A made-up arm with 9 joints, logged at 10 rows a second.
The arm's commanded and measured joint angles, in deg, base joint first. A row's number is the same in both.
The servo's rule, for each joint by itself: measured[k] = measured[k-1] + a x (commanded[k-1-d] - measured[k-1]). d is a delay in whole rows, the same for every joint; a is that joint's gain. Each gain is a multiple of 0.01, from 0.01 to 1. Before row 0 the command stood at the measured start. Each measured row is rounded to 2 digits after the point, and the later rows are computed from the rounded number. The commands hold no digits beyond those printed.
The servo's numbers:
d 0
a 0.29 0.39 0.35 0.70 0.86 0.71 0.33 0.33 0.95
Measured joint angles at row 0:
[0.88, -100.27, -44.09, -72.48, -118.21, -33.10, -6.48, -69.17, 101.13]
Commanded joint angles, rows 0 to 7:
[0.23, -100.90, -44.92, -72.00, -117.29, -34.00, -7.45, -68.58, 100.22]
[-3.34, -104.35, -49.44, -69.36, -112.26, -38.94, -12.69, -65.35, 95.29]
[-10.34, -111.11, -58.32, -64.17, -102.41, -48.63, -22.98, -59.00, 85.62]
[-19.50, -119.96, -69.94, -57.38, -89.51, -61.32, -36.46, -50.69, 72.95]
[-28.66, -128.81, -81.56, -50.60, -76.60, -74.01, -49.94, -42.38, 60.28]
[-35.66, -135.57, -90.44, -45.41, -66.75, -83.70, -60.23, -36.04, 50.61]
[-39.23, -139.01, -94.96, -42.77, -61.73, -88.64, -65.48, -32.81, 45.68]
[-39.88, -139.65, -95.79, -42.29, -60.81, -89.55, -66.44, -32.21, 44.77]
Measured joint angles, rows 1 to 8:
[0.69, -100.52, -44.38, -72.14, -117.42, -33.74, -6.80, -68.98, 100.27]
[-0.48, -102.01, -46.15, -70.19, -112.98, -37.43, -8.74, -67.78, 95.54]
[-3.34, -105.56, -50.41, -65.98, -103.89, -45.38, -13.44, -64.88, 86.12]
[-8.03, -111.18, -57.25, -59.96, -91.52, -56.70, -21.04, -60.20, 73.61]
[-14.01, -118.06, -65.76, -53.41, -78.69, -68.99, -30.58, -54.32, 60.95]
[-20.29, -124.89, -74.40, -47.81, -68.42, -79.43, -40.36, -48.29, 51.13]
[-25.78, -130.40, -81.60, -44.28, -62.67, -85.97, -48.65, -43.18, 45.95]
[-29.87, -134.01, -86.57, -42.89, -61.07, -88.51, -54.52, -39.56, 44.83]

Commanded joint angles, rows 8 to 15:
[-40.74, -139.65, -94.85, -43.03, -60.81, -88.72, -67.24, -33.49, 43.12]
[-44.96, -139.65, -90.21, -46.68, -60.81, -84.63, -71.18, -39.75, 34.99]
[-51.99, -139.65, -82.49, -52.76, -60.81, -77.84, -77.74, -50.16, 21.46]
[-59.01, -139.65, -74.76, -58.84, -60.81, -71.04, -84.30, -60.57, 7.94]
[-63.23, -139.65, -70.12, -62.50, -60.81, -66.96, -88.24, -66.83, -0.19]
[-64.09, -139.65, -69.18, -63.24, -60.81, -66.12, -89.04, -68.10, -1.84]
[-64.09, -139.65, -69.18, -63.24, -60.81, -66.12, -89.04, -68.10, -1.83]
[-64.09, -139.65, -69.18, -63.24, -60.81, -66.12, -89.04, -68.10, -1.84]
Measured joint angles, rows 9 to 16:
[-33.02, -136.21, -89.47, -42.99, -60.85, -88.66, -58.72, -37.56, 43.21]
[-36.48, -137.55, -89.73, -45.57, -60.82, -85.80, -62.83, -38.28, 35.40]
[-40.98, -138.37, -87.20, -50.60, -60.81, -80.15, -67.75, -42.20, 22.16]
[-46.21, -138.87, -82.85, -56.37, -60.81, -73.68, -73.21, -48.26, 8.65]
[-51.15, -139.17, -78.39, -60.66, -60.81, -68.91, -78.17, -54.39, 0.25]
[-54.90, -139.36, -75.17, -62.47, -60.81, -66.93, -81.76, -58.91, -1.74]
[-57.57, -139.47, -73.07, -63.01, -60.81, -66.35, -84.16, -61.94, -1.83]
[-59.46, -139.54, -71.71, -63.17, -60.81, -66.19, -85.77, -63.97, -1.84]

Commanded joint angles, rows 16 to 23:
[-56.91, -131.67, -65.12, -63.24, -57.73, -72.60, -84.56, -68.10, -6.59]
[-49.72, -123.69, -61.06, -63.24, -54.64, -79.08, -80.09, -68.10, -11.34]
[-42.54, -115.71, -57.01, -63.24, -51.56, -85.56, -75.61, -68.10, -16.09]
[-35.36, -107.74, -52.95, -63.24, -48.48, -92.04, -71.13, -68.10, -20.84]
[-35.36, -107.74, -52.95, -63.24, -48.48, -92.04, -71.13, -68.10, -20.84]
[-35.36, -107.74, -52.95, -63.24, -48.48, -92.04, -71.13, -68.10, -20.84]
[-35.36, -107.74, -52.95, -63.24, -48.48, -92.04, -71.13, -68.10, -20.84]
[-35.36, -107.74, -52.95, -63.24, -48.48, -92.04, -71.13, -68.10, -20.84]
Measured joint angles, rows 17 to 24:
[-58.72, -136.47, -69.40, -63.22, -58.16, -70.74, -85.37, -65.33, -6.35]
[-56.11, -131.49, -66.48, -63.23, -55.13, -76.66, -83.63, -66.24, -11.09]
[-52.17, -125.34, -63.17, -63.24, -52.06, -82.98, -80.98, -66.85, -15.84]
[-47.30, -118.48, -59.59, -63.24, -48.98, -89.41, -77.73, -67.26, -20.59]
[-43.84, -114.29, -57.27, -63.24, -48.55, -91.28, -75.55, -67.54, -20.83]
[-41.38, -111.74, -55.76, -63.24, -48.49, -91.82, -74.09, -67.72, -20.84]
[-39.63, -110.18, -54.78, -63.24, -48.48, -91.98, -73.11, -67.85, -20.84]
[-38.39, -109.23, -54.14, -63.24, -48.48, -92.02, -72.46, -67.93, -20.84]

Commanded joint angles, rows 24 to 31:
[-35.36, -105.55, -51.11, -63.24, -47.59, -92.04, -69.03, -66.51, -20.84]
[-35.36, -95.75, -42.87, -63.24, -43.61, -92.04, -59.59, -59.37, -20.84]
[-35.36, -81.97, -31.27, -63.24, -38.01, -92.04, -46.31, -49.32, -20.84]
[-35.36, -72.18, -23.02, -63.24, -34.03, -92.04, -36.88, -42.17, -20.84]
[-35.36, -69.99, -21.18, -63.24, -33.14, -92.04, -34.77, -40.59, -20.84]
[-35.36, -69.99, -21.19, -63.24, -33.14, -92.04, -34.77, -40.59, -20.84]
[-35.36, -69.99, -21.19, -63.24, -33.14, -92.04, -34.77, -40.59, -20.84]
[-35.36, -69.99, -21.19, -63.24, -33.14, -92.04, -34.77, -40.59, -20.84]
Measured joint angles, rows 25 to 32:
[-37.51, -107.79, -53.08, -63.24, -47.71, -92.03, -71.33, -67.46, -20.84]
[-36.89, -103.09, -49.51, -63.24, -44.18, -92.04, -67.46, -64.79, -20.84]
[-36.45, -94.85, -43.13, -63.24, -38.87, -92.04, -60.48, -59.68, -20.84]
[-36.13, -86.01, -36.09, -63.24, -34.71, -92.04, -52.69, -53.90, -20.84]
[-35.91, -79.76, -30.87, -63.24, -33.36, -92.04, -46.78, -49.51, -20.84]
[-35.75, -75.95, -27.48, -63.24, -33.17, -92.04, -42.82, -46.57, -20.84]
[-35.64, -73.63, -25.28, -63.24, -33.14, -92.04, -40.16, -44.60, -20.84]
[-35.56, -72.21, -23.85, -63.24, -33.14, -92.04, -38.38, -43.28, -20.84]

